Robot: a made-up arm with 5 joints.
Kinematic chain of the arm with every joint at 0, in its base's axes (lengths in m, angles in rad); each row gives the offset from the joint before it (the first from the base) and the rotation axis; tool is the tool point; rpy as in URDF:
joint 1: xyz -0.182 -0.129 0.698 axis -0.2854 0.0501 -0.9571
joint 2: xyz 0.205 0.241 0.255 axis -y
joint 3: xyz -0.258 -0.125 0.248 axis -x
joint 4: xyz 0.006 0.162 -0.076 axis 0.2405 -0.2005 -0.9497
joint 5: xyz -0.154 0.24 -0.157 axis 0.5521 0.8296 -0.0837
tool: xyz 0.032 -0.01 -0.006 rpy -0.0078 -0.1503 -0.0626
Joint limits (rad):
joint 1: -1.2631..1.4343
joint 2: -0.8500..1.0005
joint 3: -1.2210..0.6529
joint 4: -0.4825..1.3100
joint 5: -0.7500..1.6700
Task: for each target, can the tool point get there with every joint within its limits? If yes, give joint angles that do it. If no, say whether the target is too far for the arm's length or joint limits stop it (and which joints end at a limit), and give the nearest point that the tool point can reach.
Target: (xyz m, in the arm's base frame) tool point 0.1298 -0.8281 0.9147
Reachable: no: joint limits stop it (at a limit: joint 1, joint 2, joint 3) | nearest point 0.2413 -0.3407 0.7791 | short by 0.518 m
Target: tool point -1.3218 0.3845 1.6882
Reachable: no: too far | nearest point -0.7127 0.1232 1.3609 | short by 0.739 m
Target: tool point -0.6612 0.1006 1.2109
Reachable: yes | joints -0.8294 0.4204 -0.5050 0.5575 -0.2081
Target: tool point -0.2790 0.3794 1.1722
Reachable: yes | joints 0.0256 -0.5813 -0.0090 -0.0481 -0.0647
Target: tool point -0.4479 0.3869 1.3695
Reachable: yes | joints -0.1693 0.0179 -0.8725 0.0850 1.0370
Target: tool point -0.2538 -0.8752 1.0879
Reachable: no: joint limits stop it (at a limit: joint 1, joint 3, joint 4, joint 5) | nearest point -0.3926 -0.4746 1.1029 | short by 0.424 m
